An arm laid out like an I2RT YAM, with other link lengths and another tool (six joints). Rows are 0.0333 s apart.
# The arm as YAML. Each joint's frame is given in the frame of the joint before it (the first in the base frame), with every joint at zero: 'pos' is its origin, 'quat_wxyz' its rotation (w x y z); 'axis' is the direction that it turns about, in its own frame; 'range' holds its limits. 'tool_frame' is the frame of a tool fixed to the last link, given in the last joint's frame.
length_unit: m
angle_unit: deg
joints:
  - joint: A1
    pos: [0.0, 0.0, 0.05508]
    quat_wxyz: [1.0, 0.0, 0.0, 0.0]
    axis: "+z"
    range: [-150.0, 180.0]
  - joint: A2
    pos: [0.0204, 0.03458, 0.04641]
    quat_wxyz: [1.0, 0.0, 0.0, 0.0]
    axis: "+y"
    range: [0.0, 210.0]
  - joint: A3
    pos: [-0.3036, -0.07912, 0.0]
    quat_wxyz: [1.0, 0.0, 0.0, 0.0]
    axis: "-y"
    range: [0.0, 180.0]
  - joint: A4
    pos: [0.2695, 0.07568, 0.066]
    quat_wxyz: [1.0, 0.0, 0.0, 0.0]
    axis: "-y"
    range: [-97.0, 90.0]
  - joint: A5
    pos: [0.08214, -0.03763, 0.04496]
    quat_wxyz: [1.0, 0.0, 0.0, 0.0]
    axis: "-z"
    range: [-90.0, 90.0]
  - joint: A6
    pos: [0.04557, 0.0, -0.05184]
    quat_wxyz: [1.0, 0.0, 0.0, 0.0]
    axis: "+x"
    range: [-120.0, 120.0]
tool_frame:
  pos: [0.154, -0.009, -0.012]
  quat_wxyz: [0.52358, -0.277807, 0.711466, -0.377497]
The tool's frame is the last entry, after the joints.
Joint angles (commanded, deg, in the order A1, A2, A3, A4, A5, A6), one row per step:
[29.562, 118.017, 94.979, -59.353, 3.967, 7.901]
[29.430, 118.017, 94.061, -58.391, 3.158, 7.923]
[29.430, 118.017, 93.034, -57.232, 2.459, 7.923]
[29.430, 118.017, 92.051, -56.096, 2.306, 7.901]
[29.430, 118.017, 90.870, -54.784, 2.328, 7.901]
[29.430, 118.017, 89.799, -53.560, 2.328, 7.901]
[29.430, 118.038, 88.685, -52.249, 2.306, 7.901]
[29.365, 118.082, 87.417, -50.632, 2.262, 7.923]
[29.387, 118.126, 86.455, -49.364, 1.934, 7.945]
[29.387, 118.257, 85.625, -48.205, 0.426, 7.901]
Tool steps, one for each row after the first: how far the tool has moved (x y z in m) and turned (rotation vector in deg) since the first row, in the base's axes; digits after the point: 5 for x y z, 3 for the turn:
[-0.00136, 0.00126, -0.00464, 0.723, 0.357, -0.046]
[-0.00277, 0.00325, -0.00970, 1.391, 0.583, 0.048]
[-0.00321, 0.00361, -0.01435, 1.594, 0.524, 0.093]
[-0.00371, 0.00324, -0.01987, 1.640, 0.399, 0.092]
[-0.00415, 0.00299, -0.02485, 1.715, 0.266, 0.094]
[-0.00459, 0.00283, -0.03016, 1.820, 0.123, 0.099]
[-0.00450, 0.00247, -0.03626, 2.011, -0.122, 0.023]
[-0.00510, 0.00365, -0.04100, 2.425, -0.189, 0.075]
[-0.00752, 0.00829, -0.04595, 3.814, 0.371, 0.342]

